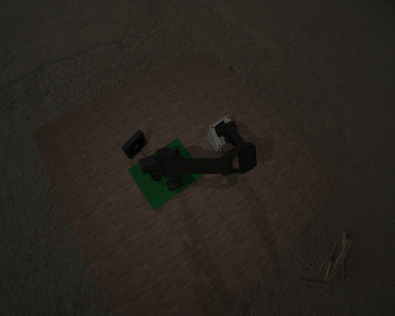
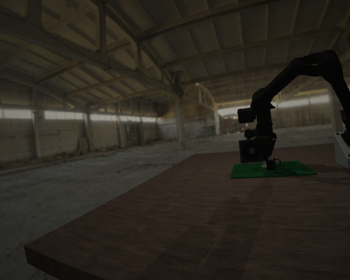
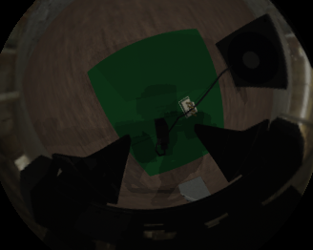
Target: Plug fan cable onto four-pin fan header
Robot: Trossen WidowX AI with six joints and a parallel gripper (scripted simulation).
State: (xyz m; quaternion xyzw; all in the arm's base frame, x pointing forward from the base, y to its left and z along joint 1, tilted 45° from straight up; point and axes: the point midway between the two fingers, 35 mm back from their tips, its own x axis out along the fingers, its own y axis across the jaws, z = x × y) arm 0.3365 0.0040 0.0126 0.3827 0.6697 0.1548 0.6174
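Right now my gripper tip is 1 cm past the black plug and 3 cm above it. The rest, counted from my gripper tip: green board: 3 cm to the right, 6 cm below; then black fan: 4 cm ahead, 21 cm to the right, 1 cm above; then pale four-pin fan header: 6 cm to the right, 5 cm below.
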